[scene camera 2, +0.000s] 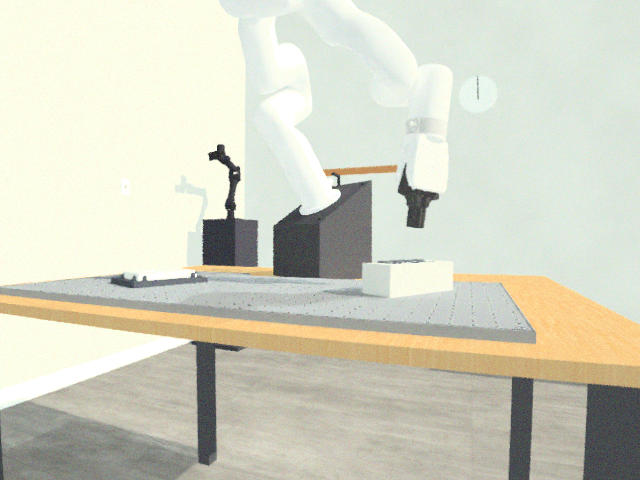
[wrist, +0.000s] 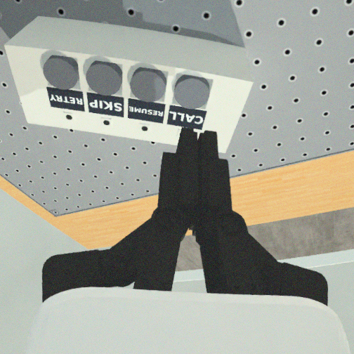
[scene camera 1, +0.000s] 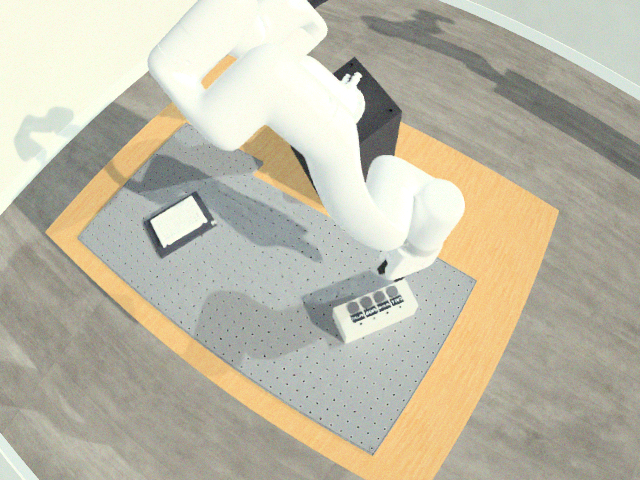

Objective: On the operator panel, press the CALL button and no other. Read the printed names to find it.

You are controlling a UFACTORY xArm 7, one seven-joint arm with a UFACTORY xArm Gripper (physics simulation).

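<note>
The operator panel is a white box with four round grey buttons. In the wrist view its labels appear upside down. The CALL button is at the right end of the row there, above its CALL label. Beside it is the RESUME button, then the SKIP button and the RETRY button. My gripper is shut and empty. It hangs above the panel with a gap, its tips overlapping the lower edge of the CALL label in the wrist view. In scene camera 1 the fingertips are mostly hidden.
The panel stands on a grey perforated board on the wooden table. A dark tray holding a white plate lies at the board's other end. My arm's dark pedestal stands behind.
</note>
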